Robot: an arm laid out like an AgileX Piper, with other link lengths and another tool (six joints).
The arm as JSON. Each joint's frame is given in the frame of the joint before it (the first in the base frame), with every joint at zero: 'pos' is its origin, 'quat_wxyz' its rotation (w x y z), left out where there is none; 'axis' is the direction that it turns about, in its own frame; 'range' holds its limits. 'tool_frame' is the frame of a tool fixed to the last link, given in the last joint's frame.
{
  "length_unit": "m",
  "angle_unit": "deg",
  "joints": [
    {
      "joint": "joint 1",
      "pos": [
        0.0,
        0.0,
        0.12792
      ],
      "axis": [
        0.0,
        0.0,
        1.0
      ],
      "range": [
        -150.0,
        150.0
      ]
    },
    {
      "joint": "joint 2",
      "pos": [
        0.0,
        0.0,
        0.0
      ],
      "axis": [
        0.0,
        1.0,
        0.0
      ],
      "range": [
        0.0,
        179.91
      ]
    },
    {
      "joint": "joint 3",
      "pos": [
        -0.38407,
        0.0,
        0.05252
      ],
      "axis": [
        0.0,
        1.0,
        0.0
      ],
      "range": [
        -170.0,
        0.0
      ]
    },
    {
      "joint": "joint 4",
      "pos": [
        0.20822,
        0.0,
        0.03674
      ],
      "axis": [
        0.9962,
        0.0,
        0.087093
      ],
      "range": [
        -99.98,
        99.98
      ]
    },
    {
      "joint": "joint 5",
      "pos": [
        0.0,
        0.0,
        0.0
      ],
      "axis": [
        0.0,
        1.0,
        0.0
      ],
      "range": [
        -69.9,
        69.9
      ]
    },
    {
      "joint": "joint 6",
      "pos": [
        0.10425,
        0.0,
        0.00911
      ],
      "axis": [
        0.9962,
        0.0,
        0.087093
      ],
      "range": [
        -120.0,
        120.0
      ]
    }
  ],
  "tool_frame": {
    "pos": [
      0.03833,
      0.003,
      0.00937
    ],
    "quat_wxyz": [
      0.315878,
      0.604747,
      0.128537,
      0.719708
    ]
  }
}
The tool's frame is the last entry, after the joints.
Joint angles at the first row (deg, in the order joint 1, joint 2, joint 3, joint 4, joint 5, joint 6):
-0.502, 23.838, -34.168, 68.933, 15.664, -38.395
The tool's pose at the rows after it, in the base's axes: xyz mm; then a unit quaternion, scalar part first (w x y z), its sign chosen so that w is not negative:
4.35 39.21 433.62 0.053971 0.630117 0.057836 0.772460
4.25 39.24 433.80 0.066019 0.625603 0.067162 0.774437
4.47 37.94 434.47 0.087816 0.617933 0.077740 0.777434
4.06 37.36 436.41 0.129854 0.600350 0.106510 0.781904
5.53 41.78 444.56 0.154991 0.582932 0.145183 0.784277
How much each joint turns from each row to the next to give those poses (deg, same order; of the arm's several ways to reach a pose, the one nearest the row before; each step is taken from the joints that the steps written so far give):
0.000, 0.103, 0.000, 0.905, 1.344, -2.246
-0.001, -0.010, -0.001, 0.136, -0.093, -1.960
0.001, 0.001, 0.001, 0.007, -0.714, -2.851
-0.001, -0.001, -0.257, -0.003, -0.558, -6.089
0.000, 1.015, -1.754, -0.157, 1.720, -5.080

